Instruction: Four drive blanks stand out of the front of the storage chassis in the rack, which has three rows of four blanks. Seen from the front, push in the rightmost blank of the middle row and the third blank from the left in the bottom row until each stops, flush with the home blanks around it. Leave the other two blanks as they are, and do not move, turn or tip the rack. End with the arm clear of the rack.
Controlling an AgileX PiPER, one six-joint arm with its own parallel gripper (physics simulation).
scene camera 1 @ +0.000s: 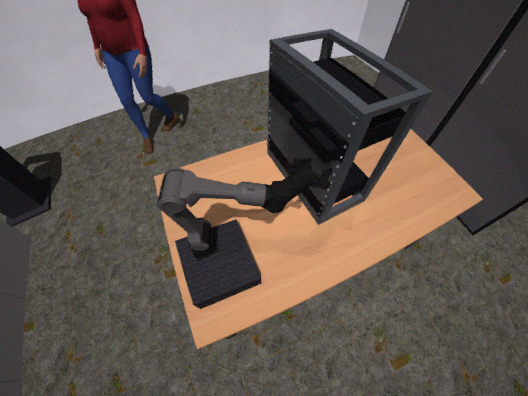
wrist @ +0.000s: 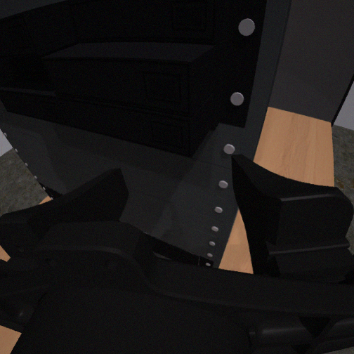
Labels:
my gripper: scene camera 1; wrist
rack: scene camera 1; wrist
same spot on rack: (wrist: 168,99) = (scene camera 1: 324,154)
same spot on my gripper: (wrist: 292,227) = (scene camera 1: 323,174)

